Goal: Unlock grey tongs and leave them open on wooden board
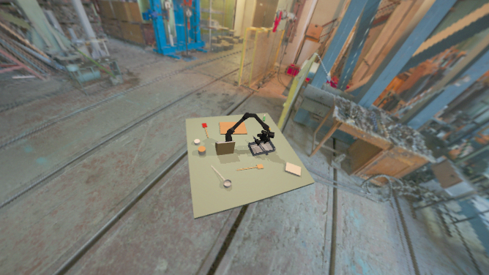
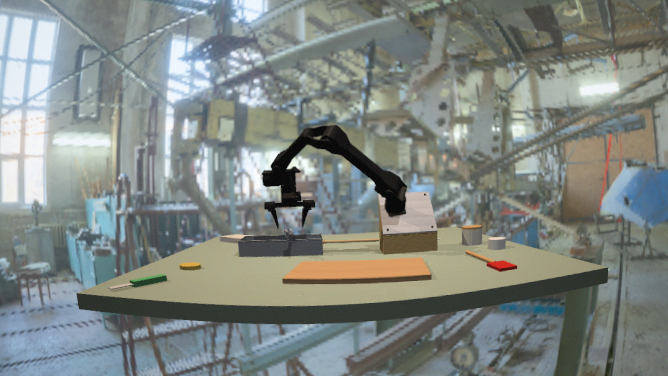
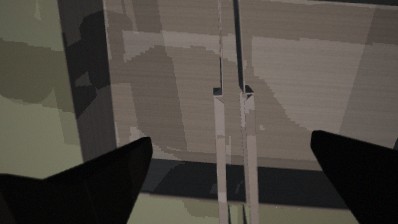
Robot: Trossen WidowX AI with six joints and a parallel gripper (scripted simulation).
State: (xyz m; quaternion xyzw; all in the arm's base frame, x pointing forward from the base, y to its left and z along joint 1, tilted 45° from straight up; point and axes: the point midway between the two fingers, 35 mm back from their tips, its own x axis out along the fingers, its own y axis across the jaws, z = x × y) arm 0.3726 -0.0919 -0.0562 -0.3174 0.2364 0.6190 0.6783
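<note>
Right now the roasting tin is 6 cm below my gripper tip, 4 cm ahead of it and 1 cm to the left of it. From my gripper tip the other things lie so: black lock piece (8 cm to the left, 2 cm below, 1 cm behind); then yellow disc (32 cm ahead, 31 cm to the left, 8 cm below); then beige pad (39 cm to the right, 25 cm ahead, 8 cm below).
</note>
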